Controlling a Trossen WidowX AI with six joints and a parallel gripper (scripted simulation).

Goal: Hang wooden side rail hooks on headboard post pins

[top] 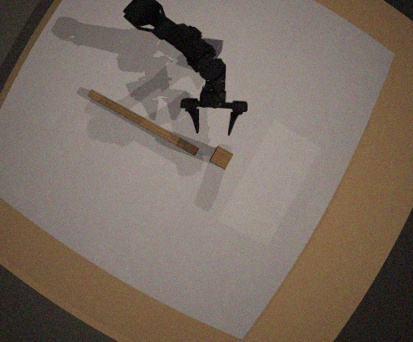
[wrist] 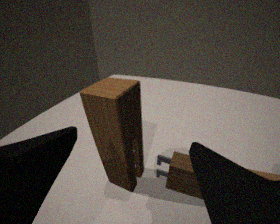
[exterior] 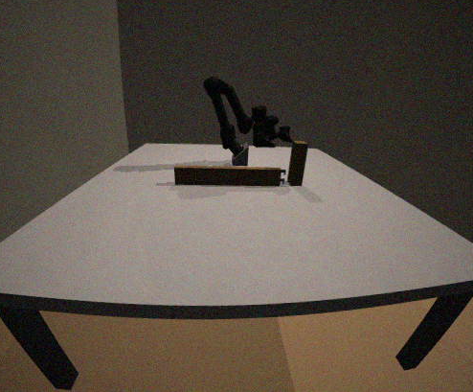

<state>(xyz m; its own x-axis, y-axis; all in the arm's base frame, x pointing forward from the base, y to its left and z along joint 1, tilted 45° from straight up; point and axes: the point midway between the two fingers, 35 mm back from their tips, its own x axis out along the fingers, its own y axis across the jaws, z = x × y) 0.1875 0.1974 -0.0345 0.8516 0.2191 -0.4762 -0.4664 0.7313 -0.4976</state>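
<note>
The headboard post lies 40 mm ahead of my gripper tip, 50 mm to the left of it and 70 mm below it.
</note>
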